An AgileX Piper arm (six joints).
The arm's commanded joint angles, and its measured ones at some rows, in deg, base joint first. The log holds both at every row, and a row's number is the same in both.
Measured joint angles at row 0:
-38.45 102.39 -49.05 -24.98 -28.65 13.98
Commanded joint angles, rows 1 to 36:
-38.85 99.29 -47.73 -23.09 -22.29 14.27
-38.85 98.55 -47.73 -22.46 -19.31 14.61
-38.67 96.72 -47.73 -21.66 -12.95 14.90
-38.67 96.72 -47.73 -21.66 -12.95 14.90
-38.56 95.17 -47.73 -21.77 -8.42 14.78
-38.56 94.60 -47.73 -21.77 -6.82 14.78
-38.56 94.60 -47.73 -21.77 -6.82 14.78
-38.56 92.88 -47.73 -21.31 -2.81 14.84
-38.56 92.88 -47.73 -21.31 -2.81 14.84
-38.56 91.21 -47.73 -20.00 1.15 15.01
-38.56 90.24 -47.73 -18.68 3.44 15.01
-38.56 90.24 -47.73 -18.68 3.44 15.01
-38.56 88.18 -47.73 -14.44 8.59 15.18
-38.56 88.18 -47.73 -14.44 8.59 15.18
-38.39 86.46 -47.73 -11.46 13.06 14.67
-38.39 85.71 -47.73 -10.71 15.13 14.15
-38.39 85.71 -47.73 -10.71 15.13 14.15
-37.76 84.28 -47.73 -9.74 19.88 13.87
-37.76 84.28 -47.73 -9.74 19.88 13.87
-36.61 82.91 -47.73 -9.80 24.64 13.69
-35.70 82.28 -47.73 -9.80 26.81 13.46
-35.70 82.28 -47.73 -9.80 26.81 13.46
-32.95 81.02 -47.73 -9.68 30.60 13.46
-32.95 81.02 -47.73 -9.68 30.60 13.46
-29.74 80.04 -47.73 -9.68 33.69 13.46
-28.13 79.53 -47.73 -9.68 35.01 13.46
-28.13 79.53 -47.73 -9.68 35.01 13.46
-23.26 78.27 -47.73 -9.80 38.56 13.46
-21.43 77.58 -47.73 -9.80 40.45 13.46
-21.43 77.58 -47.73 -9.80 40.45 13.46
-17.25 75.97 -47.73 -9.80 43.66 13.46
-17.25 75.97 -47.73 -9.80 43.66 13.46
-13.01 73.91 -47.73 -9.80 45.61 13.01
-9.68 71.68 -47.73 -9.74 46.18 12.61
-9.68 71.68 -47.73 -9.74 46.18 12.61
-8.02 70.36 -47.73 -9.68 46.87 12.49
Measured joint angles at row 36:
-11.86 73.51 -47.78 -9.74 44.81 13.35
